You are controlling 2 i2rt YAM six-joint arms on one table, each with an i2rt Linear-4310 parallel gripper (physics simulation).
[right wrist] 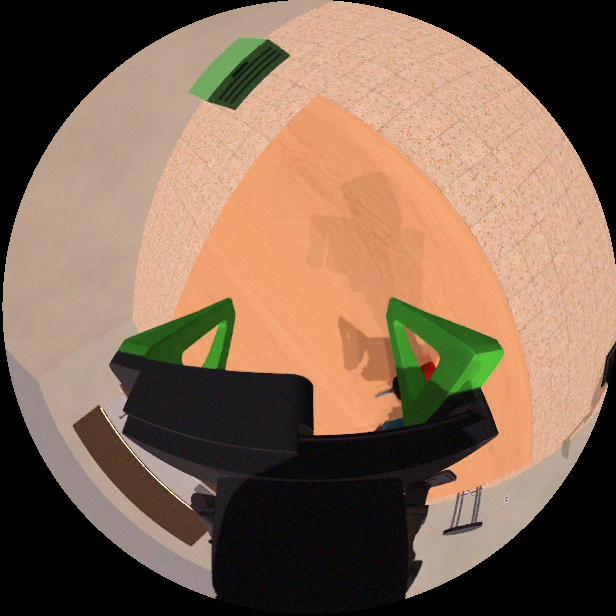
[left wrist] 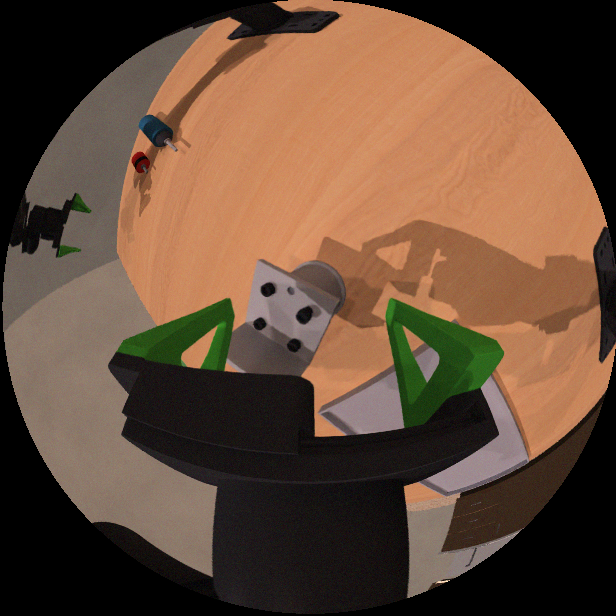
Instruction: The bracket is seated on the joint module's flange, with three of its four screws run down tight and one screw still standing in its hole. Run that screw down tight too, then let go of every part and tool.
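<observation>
In the left wrist view the grey bracket point(left wrist: 281, 318) sits on the round grey joint module point(left wrist: 322, 281), just beyond my left gripper's left finger. Four black screws show in it; the one on the right point(left wrist: 304, 314) seems to stand a little higher. My left gripper point(left wrist: 310, 307) is open and empty, close above the bracket. A blue-handled driver point(left wrist: 155, 131) and a red-handled one point(left wrist: 140, 161) lie far off at the table's left edge. My right gripper point(right wrist: 310, 307) is open and empty; it also shows far left in the left wrist view point(left wrist: 54, 225). Behind its right finger are a red handle point(right wrist: 426, 370) and a bit of blue point(right wrist: 396, 424).
A flat grey plate point(left wrist: 430, 425) lies under my left gripper's right finger near the table edge. Black plates sit at the top point(left wrist: 281, 20) and right point(left wrist: 603, 293) edges. A green box point(right wrist: 240, 71) lies on the floor beyond the table.
</observation>
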